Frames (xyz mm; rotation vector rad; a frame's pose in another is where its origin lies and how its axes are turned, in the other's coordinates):
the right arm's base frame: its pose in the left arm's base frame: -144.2 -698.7 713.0 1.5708 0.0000 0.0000
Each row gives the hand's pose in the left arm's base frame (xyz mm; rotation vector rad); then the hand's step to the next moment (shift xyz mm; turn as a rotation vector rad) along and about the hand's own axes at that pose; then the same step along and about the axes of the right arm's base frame.
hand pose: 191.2 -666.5 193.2 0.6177 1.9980 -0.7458
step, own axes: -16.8 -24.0 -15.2 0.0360 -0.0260 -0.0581
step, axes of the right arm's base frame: -16.6 27.3 8.2 -0.0676 0.0003 -0.0278
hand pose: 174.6 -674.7 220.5 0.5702 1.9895 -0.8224
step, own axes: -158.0 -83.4 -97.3 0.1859 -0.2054 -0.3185
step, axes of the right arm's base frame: -29.5 201.3 -3.2 -0.4065 0.0319 -0.1092
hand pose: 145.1 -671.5 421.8 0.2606 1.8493 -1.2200
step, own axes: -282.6 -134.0 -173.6 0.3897 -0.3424 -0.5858
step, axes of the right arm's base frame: -7.6 322.5 -154.5 -0.7551 -0.0001 -0.2053
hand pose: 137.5 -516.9 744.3 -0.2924 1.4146 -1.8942
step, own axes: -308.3 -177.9 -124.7 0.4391 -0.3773 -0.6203
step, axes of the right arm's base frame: 68.6 188.5 -319.4 -0.8242 0.0069 -0.2014
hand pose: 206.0 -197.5 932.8 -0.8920 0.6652 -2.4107
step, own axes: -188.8 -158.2 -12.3 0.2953 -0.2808 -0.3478
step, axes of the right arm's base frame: 76.2 -2.0 -234.6 -0.5135 0.0668 -0.1373
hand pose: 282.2 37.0 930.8 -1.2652 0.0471 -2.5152
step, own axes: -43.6 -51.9 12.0 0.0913 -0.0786 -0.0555
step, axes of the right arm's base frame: 19.5 -17.6 -63.6 -0.1156 0.0508 -0.0406
